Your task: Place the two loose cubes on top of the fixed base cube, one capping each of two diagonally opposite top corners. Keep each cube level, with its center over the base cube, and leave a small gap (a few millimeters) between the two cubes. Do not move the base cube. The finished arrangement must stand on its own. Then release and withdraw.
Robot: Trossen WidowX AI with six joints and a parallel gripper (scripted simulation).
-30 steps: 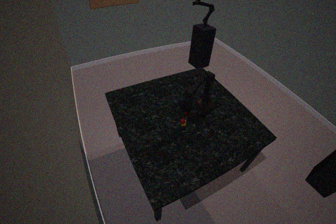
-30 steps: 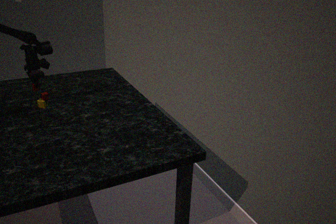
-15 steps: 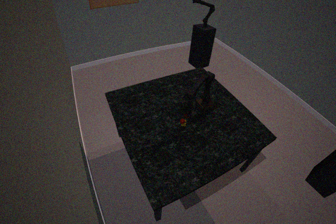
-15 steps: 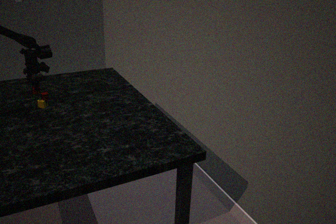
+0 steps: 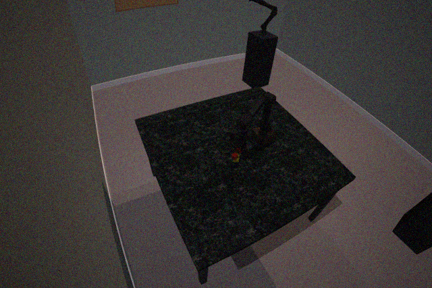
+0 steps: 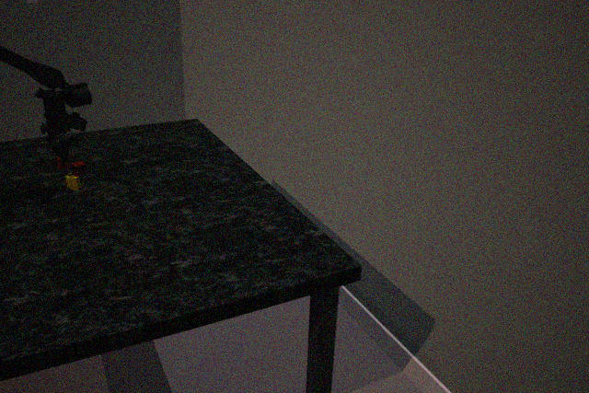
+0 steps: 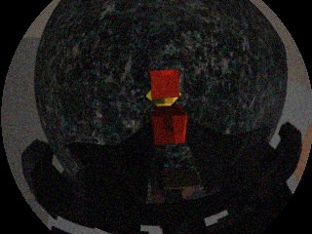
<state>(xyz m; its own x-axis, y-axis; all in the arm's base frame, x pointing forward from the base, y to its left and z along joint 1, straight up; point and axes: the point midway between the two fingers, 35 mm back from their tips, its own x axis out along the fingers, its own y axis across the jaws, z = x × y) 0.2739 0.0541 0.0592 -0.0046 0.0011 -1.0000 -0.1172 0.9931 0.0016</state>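
Right now the yellow cube is 2 cm ahead of my gripper tip and 7 cm below it.
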